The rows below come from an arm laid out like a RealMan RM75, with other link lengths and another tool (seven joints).
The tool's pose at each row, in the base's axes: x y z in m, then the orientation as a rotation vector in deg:
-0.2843, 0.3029, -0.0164, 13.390, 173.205, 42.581
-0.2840, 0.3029, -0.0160, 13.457, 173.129, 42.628
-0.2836, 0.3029, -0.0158, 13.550, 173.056, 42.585
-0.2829, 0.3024, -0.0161, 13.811, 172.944, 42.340
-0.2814, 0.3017, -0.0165, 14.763, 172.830, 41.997
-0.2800, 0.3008, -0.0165, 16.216, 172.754, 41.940
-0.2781, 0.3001, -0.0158, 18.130, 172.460, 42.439
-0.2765, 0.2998, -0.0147, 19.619, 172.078, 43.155
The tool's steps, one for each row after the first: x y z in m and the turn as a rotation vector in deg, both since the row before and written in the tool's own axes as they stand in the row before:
-0.0003, 0.0002, -0.0003, -0.045, -0.064, 0.032
-0.0004, 0.0001, -0.0002, 0.011, -0.088, 0.043
-0.0008, -0.0005, 0.0001, 0.126, -0.194, 0.131
-0.0016, -0.0006, 0.0001, 0.195, -0.274, 0.568
-0.0015, -0.0006, -0.0003, 0.040, -0.186, 0.916
-0.0020, 0.0000, -0.0008, -0.337, -0.245, 1.214
-0.0016, 0.0006, -0.0010, -0.494, -0.222, 0.945

